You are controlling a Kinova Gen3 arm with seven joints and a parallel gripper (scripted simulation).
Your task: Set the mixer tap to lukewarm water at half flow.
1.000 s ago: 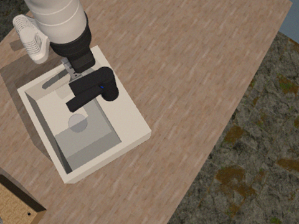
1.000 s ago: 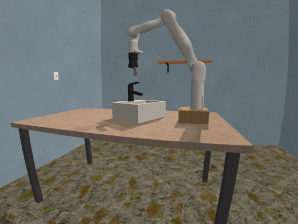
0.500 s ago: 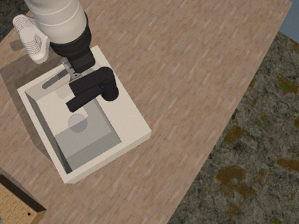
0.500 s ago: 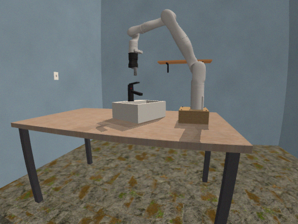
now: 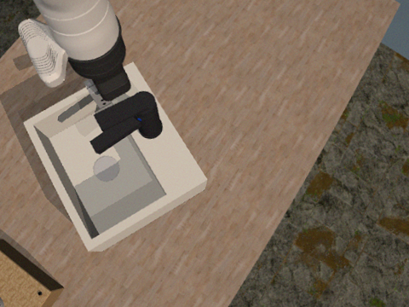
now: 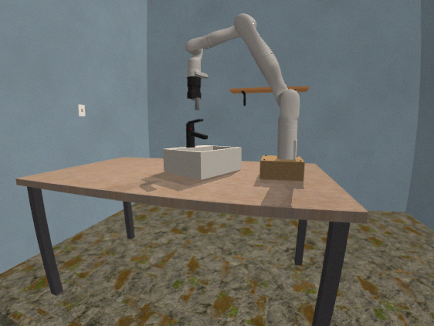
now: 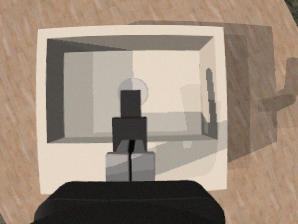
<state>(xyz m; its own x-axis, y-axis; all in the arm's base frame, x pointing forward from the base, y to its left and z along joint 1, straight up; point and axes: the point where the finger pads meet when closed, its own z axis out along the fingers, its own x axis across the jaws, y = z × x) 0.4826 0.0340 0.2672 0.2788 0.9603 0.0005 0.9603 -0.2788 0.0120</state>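
Right now my hand is 2 cm short of the lever, 1 cm to the left of it and 8 cm above it. The rest, counted from my hand: white sink basin 5 cm behind, 1 cm to the left, 32 cm below; then black mixer tap 4 cm ahead, 1 cm to the right, 13 cm below.
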